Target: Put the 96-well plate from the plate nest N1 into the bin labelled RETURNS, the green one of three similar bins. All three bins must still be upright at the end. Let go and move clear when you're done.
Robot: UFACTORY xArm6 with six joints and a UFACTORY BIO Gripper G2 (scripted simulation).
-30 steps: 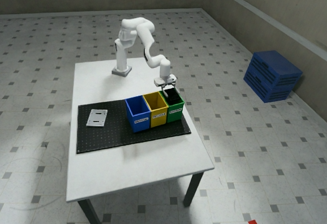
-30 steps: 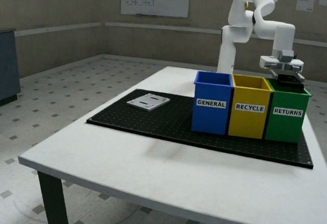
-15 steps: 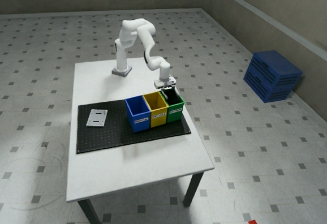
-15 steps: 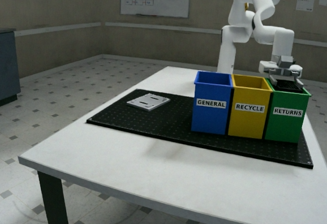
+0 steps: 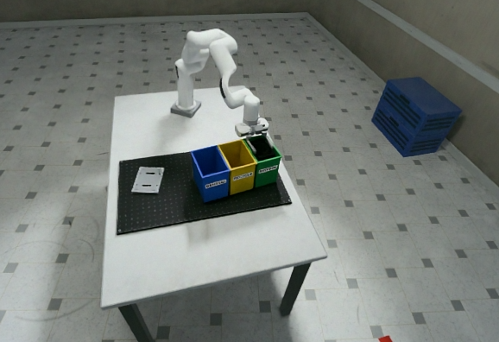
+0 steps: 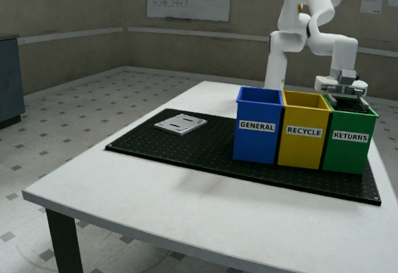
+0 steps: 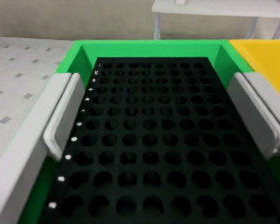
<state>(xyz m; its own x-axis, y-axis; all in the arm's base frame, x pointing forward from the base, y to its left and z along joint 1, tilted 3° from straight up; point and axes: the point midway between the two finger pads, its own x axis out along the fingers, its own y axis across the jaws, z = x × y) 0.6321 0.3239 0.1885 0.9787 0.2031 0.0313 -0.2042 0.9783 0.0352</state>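
My gripper is now 1 cm above the black 96-well plate. From my hand the other things lie so: blue general bin: 5 cm ahead, 26 cm to the right, 9 cm below; then yellow recycle bin: 3 cm ahead, 13 cm to the right, 9 cm below; then green returns bin: 9 cm below.
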